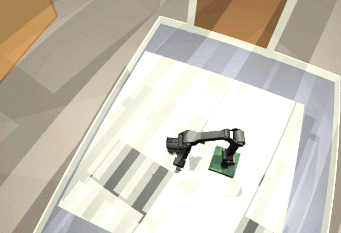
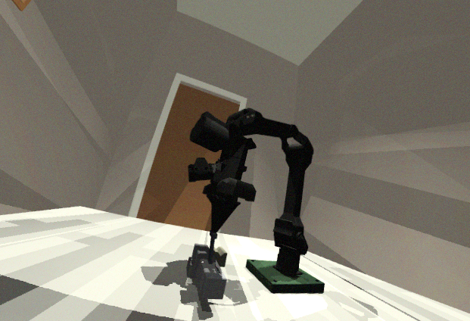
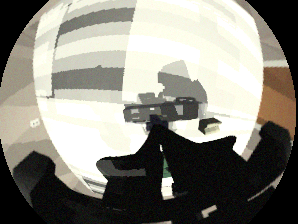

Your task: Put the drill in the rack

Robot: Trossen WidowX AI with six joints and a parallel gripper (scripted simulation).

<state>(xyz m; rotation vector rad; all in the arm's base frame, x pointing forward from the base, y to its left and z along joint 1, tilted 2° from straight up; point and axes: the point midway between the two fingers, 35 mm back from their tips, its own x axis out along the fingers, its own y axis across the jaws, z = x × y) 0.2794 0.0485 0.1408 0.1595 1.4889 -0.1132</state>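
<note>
Now: the key 3 cm below my gripper tip. The rest, counted from my gripper tip: drill 8 cm below, 6 cm to the right, 2 cm behind; then grey block fixture 9 cm below, 4 cm to the right, 1 cm behind.
</note>
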